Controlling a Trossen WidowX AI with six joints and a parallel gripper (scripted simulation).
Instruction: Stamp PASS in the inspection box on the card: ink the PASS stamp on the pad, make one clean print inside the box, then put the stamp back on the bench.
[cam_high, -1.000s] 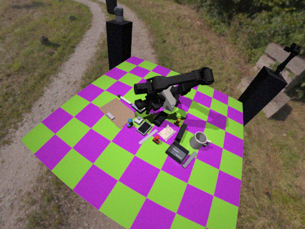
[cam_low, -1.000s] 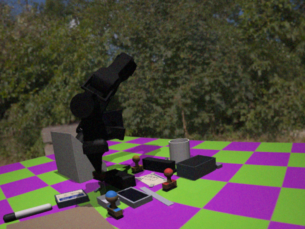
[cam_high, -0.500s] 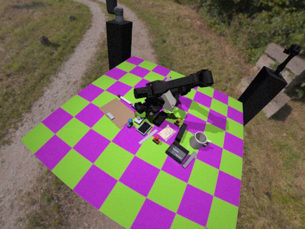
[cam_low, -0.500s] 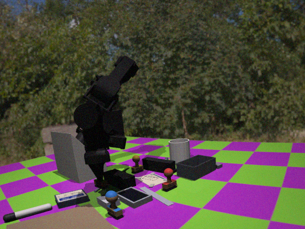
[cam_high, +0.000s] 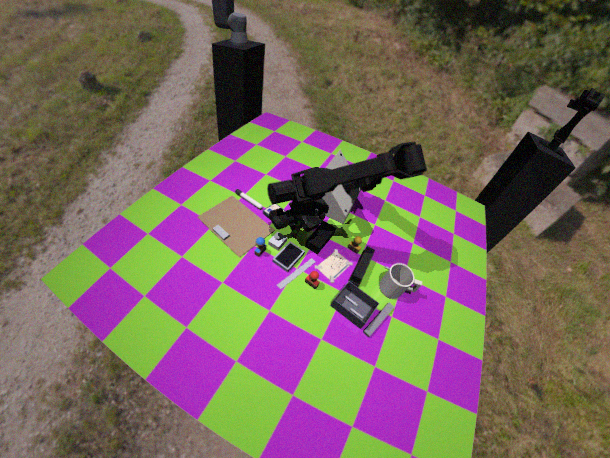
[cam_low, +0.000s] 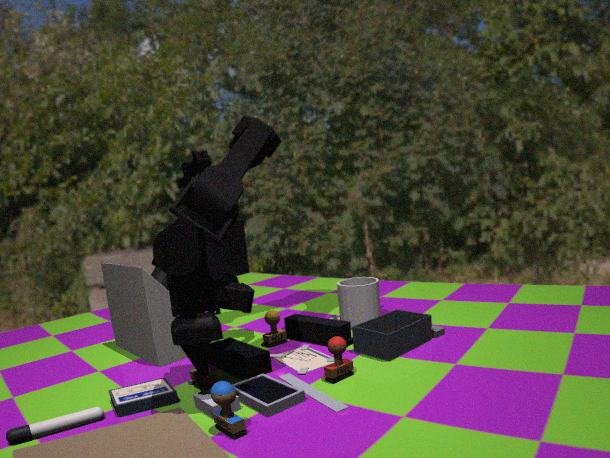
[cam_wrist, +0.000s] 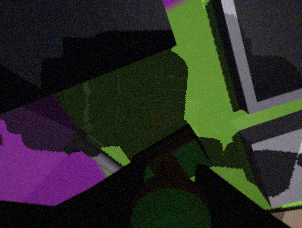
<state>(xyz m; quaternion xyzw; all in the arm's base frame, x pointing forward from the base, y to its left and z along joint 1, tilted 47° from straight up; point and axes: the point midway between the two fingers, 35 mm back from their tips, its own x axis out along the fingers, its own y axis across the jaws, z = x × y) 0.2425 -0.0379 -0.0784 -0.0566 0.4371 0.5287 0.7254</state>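
Now: the green-knobbed stamp right at my gripper tip. From my gripper tip the other things lie so: ink pad: 10 cm ahead, 2 cm to the left, 2 cm below; then blue-knobbed stamp: 12 cm ahead, 7 cm to the right, 1 cm below; then labelled stamp box: 4 cm behind, 9 cm to the right, 1 cm below.
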